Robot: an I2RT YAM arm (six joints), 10 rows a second.
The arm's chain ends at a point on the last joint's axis. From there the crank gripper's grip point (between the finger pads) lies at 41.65 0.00 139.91 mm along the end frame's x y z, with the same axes.
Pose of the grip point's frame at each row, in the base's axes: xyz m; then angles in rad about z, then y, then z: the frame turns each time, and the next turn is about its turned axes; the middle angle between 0 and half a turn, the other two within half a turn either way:
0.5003 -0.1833 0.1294 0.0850 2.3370 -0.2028
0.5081 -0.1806 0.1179 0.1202 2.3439 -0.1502
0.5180 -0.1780 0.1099 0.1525 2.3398 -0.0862
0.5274 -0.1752 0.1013 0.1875 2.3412 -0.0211
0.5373 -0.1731 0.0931 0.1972 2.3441 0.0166
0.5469 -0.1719 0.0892 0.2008 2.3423 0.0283
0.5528 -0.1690 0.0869 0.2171 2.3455 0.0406
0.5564 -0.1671 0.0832 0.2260 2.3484 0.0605
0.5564 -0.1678 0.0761 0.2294 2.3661 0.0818
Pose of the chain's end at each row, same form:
0.4273 -0.1811 0.2558 0.0850 2.3370 -0.2028
0.4365 -0.1830 0.2451 0.1202 2.3439 -0.1502
0.4466 -0.1853 0.2370 0.1525 2.3398 -0.0862
0.4571 -0.1876 0.2286 0.1875 2.3412 -0.0211
0.4678 -0.1877 0.2206 0.1972 2.3441 0.0166
0.4773 -0.1873 0.2166 0.2008 2.3423 0.0283
0.4840 -0.1859 0.2145 0.2171 2.3455 0.0406
0.4882 -0.1854 0.2110 0.2260 2.3484 0.0605
0.4907 -0.1866 0.2051 0.2294 2.3661 0.0818

